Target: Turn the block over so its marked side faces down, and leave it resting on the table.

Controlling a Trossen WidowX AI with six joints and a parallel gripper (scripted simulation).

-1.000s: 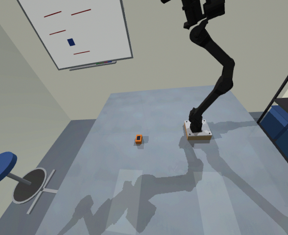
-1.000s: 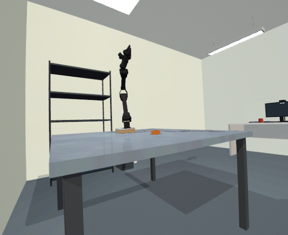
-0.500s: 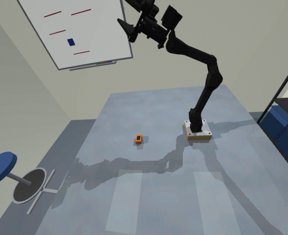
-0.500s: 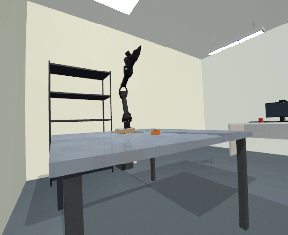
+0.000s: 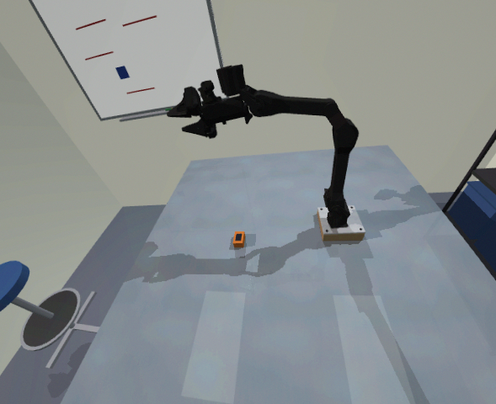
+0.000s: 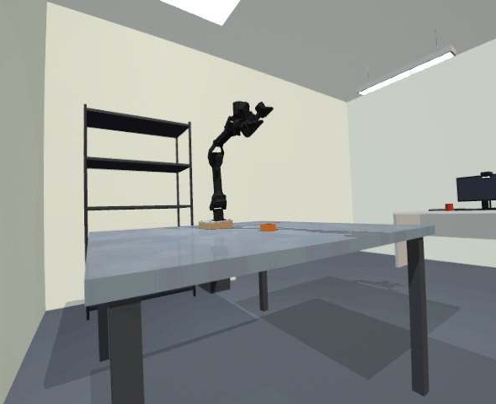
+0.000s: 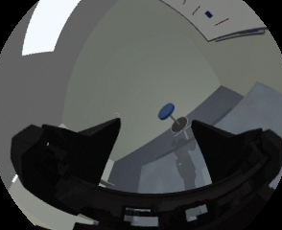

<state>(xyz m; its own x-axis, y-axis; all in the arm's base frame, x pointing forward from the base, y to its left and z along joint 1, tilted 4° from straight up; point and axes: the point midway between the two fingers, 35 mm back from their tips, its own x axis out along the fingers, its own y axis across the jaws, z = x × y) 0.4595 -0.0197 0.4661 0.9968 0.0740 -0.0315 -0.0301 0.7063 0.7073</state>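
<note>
My gripper tip is now 110 mm past the block, 70 mm to the right of it and 470 mm above it.
</note>
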